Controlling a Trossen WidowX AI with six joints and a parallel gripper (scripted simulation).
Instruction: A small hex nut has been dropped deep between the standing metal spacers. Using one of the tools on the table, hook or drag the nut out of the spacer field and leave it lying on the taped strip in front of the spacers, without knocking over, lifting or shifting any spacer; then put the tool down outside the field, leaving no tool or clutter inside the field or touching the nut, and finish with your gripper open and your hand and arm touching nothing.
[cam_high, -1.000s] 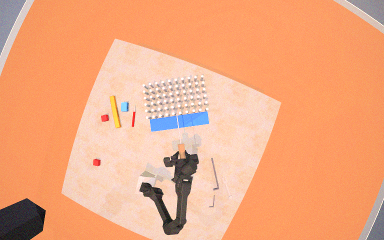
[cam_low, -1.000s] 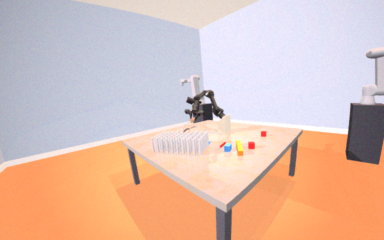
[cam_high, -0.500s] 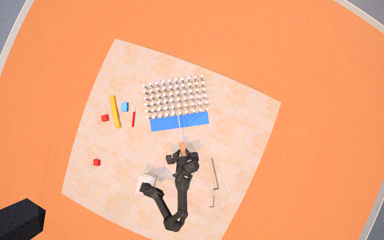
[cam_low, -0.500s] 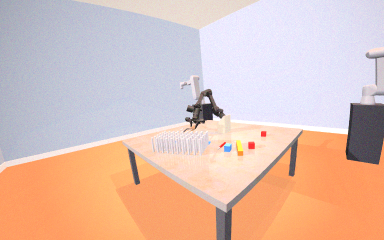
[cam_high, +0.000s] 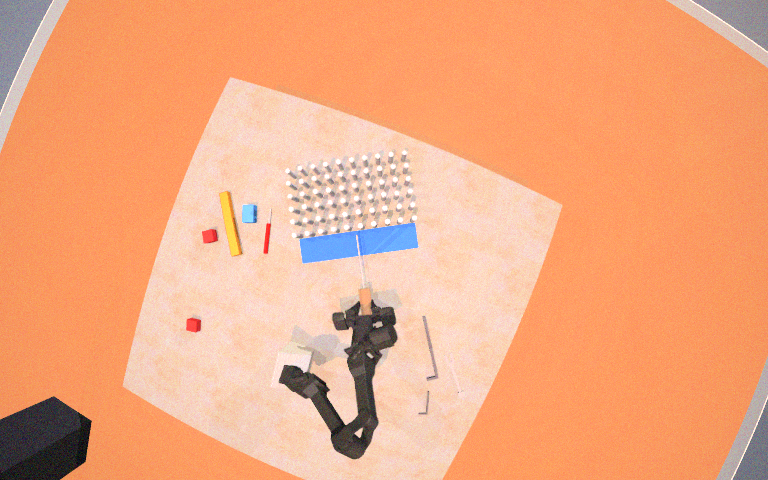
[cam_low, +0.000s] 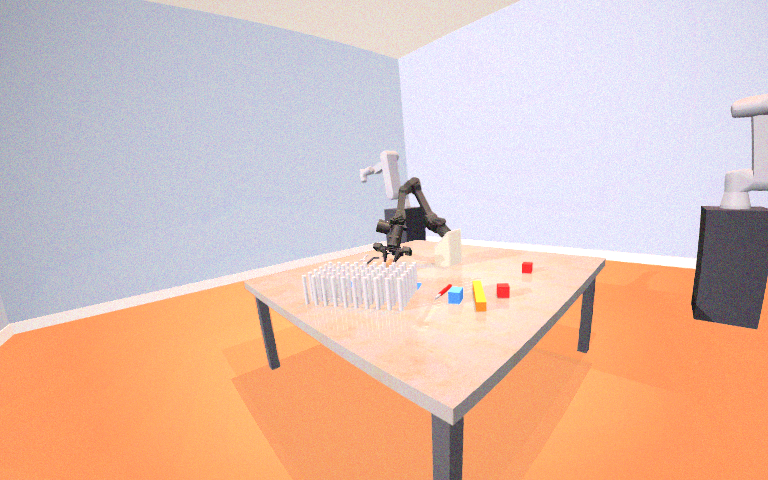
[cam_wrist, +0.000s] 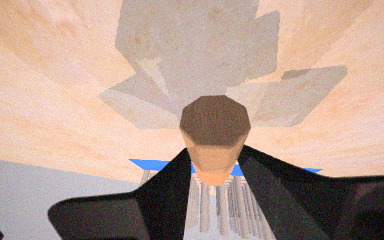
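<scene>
The blue taped strip is 160 mm ahead of my gripper tip, 90 mm to the left of it and 40 mm below it. The rest, counted from my gripper tip: red-handled tool (110 mm ahead, 390 mm to the left, 30 mm below); then blue block (120 mm ahead, 470 mm to the left, 20 mm below); then fork tool (150 mm behind, 370 mm to the right, 30 mm below).
</scene>
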